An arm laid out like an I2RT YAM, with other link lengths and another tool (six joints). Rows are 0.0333 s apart.
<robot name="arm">
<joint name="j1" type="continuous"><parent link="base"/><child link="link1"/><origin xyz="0 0 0.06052"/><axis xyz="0 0 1"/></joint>
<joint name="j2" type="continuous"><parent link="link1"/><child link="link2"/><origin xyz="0.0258 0.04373 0.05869"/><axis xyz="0 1 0"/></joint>
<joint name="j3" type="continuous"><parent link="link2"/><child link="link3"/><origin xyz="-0.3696 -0.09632 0"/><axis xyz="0 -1 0"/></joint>
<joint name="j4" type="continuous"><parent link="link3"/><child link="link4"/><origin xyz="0.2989 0.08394 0.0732"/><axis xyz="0 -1 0"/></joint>
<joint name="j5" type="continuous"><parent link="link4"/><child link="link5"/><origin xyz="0.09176 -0.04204 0.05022"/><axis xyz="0 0 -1"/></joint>
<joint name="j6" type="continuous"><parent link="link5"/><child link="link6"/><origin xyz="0.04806 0 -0.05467"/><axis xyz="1 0 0"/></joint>
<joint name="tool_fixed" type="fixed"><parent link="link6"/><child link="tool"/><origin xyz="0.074 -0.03 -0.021" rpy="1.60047 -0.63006 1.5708"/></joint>
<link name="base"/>
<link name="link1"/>
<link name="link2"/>
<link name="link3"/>
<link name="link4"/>
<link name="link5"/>
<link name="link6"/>
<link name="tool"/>
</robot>
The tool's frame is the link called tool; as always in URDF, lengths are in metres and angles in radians. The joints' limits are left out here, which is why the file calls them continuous.
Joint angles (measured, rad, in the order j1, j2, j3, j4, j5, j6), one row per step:
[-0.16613, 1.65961, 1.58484, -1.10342, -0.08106, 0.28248]
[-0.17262, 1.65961, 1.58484, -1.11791, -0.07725, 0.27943]
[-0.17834, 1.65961, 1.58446, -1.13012, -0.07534, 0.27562]
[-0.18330, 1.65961, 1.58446, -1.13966, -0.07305, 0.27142]
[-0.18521, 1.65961, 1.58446, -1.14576, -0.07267, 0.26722]
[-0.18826, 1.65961, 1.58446, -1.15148, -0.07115, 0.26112]
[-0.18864, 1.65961, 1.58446, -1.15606, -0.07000, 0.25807]
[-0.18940, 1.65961, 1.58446, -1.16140, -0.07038, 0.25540]
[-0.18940, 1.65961, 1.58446, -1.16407, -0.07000, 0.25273]
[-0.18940, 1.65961, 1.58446, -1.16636, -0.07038, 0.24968]
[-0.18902, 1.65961, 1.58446, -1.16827, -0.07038, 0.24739]
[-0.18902, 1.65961, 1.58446, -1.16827, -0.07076, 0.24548]
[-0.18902, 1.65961, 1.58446, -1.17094, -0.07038, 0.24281]
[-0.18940, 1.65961, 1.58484, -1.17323, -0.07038, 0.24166]
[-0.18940, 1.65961, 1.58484, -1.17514, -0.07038, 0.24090]
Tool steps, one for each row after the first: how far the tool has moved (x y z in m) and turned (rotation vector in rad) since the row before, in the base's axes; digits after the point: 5 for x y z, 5 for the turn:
[-0.00368, -0.00265, -0.00066, -0.00220, 0.01483, -0.00510]
[-0.00315, -0.00217, -0.00067, -0.00096, 0.01266, -0.00287]
[-0.00247, -0.00201, -0.00038, -0.00190, 0.00973, -0.00185]
[-0.00141, -0.00069, -0.00024, -0.00071, 0.00603, 0.00189]
[-0.00144, -0.00135, -0.00019, -0.00246, 0.00584, 0.00215]
[-0.00098, -0.00020, -0.00016, -0.00125, 0.00468, 0.00210]
[-0.00114, -0.00012, -0.00021, 0.00046, 0.00516, 0.00188]
[-0.00053, -0.00002, -0.00008, -0.00074, 0.00267, 0.00239]
[-0.00042, 0.00004, -0.00008, -0.00023, 0.00216, 0.00300]
[-0.00032, 0.00015, -0.00006, -0.00039, 0.00186, 0.00254]
[0.00004, -0.00001, 0.00001, -0.00027, -0.00008, 0.00193]
[-0.00052, -0.00002, -0.00008, -0.00073, 0.00267, 0.00240]
[-0.00044, -0.00010, 0.00005, -0.00001, 0.00187, 0.00071]
[-0.00039, 0.00005, -0.00007, 0.00011, 0.00187, 0.00072]

